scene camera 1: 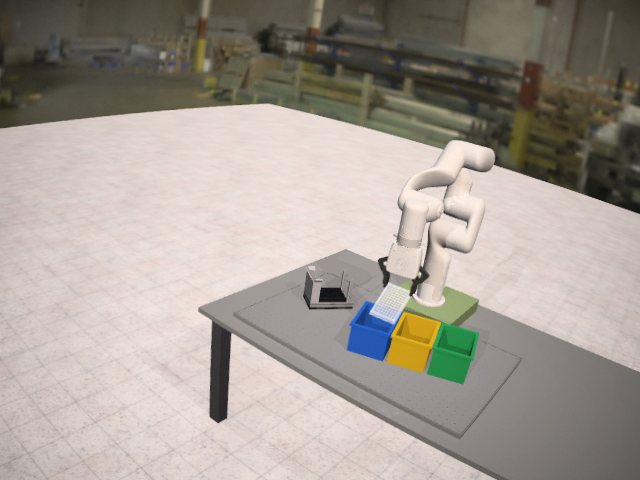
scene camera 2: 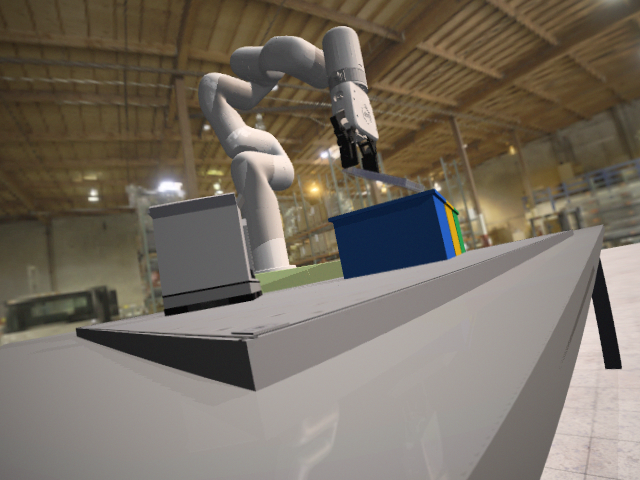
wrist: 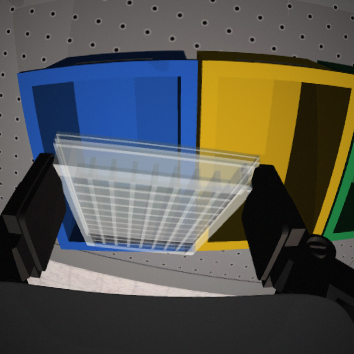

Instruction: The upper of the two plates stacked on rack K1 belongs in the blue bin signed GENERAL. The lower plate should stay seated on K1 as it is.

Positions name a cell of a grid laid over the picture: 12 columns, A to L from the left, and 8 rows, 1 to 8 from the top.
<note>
I see my gripper (scene camera 2: G3) and a gridded plate (scene camera 1: H6).
The gridded plate is seen too in scene camera 2 (scene camera 2: H4) and in the wrist view (wrist: E5). My gripper shows as well in the wrist view (wrist: F5).
</note>
